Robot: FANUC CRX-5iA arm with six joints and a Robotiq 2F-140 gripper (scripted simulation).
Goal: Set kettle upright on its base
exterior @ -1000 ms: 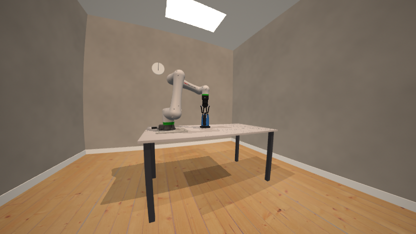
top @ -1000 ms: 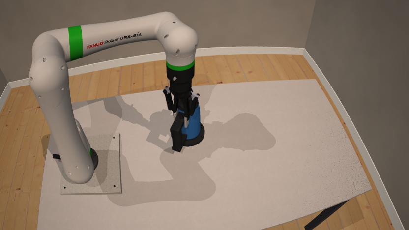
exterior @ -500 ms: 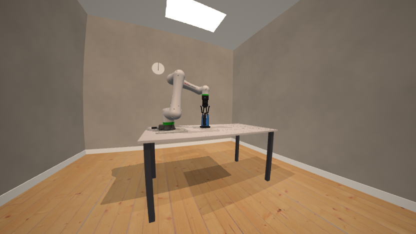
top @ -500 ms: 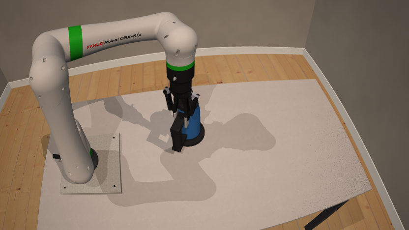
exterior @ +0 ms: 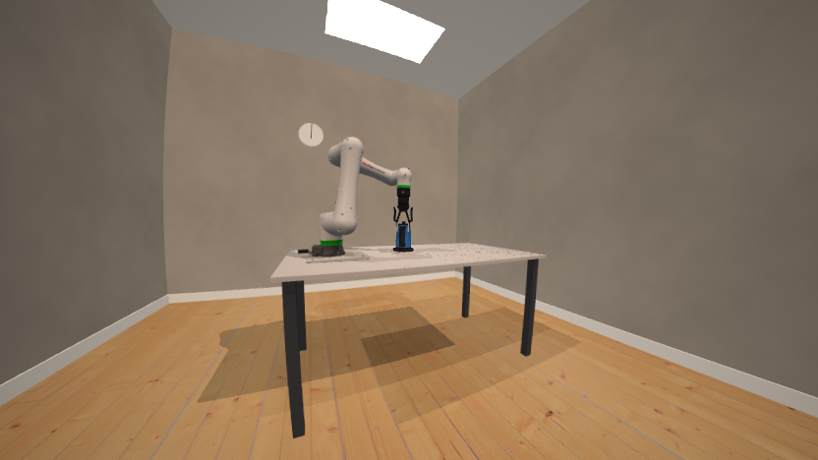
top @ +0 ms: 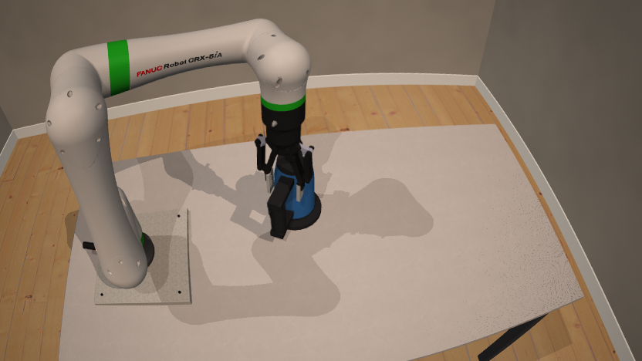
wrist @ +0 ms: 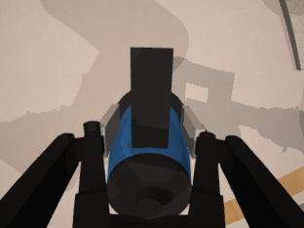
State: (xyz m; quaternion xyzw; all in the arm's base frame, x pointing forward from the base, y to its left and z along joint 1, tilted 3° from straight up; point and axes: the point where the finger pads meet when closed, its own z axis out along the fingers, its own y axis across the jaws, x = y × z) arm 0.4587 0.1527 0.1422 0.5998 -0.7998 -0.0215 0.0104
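My gripper is now 6 cm above the kettle, 3 cm to the right of it and 1 cm short of it. Round my hand: round black base 16 cm below, 6 cm to the left, 2 cm ahead.
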